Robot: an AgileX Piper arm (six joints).
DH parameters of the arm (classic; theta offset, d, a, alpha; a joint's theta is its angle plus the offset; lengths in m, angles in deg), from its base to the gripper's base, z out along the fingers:
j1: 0 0.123 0 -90
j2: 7.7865 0 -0.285 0
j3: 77.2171 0 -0.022 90
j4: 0 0.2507 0 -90
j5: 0 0 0 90
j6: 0 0.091 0 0
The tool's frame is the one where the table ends.
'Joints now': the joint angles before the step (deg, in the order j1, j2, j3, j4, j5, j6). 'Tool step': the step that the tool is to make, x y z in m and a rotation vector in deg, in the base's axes. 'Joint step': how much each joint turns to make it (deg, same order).
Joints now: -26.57 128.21 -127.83 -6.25 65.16 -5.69
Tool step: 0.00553 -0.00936 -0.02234 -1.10 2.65 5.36
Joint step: -0.86 2.78 -0.25 1.16 -1.30 -6.92
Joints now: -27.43 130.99 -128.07 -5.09 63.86 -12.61
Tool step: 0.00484 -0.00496 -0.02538 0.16 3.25 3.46
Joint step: -0.33 2.86 0.00 0.55 -0.22 -4.24
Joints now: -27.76 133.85 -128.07 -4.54 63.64 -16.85
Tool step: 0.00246 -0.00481 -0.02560 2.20 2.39 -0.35
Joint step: -0.48 2.81 0.00 0.91 0.32 -0.21
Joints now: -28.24 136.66 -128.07 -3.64 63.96 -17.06
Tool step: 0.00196 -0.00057 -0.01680 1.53 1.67 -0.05
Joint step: -0.04 1.83 -0.01 0.58 0.37 -0.07
